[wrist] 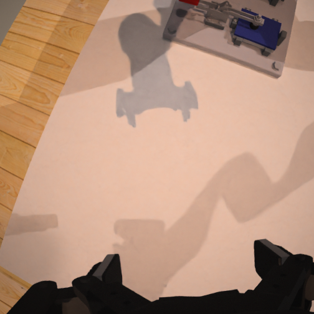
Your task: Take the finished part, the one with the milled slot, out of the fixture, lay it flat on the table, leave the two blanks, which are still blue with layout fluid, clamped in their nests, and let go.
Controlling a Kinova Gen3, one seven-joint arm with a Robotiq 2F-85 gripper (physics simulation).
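Note:
My gripper (pixel 187 262) is open and empty at the bottom of the wrist view, with its fingers wide apart above the pale table top. The grey fixture plate (pixel 225 59) shows in part at the top right, well away from the fingers. A blue blank (pixel 259 36) sits in a nest near the plate's front right corner, with a clamp arm (pixel 240 17) reaching over it. A red clamp handle tip (pixel 189 1) shows at the top edge. The finished part with the milled slot does not show in this view, and the rest of the fixture is cut off.
The pale table top (pixel 125 170) lies under the gripper. Its left edge runs diagonally, with a wooden plank floor (pixel 30 85) beyond it. Shadows of the arm and gripper fall across the table top.

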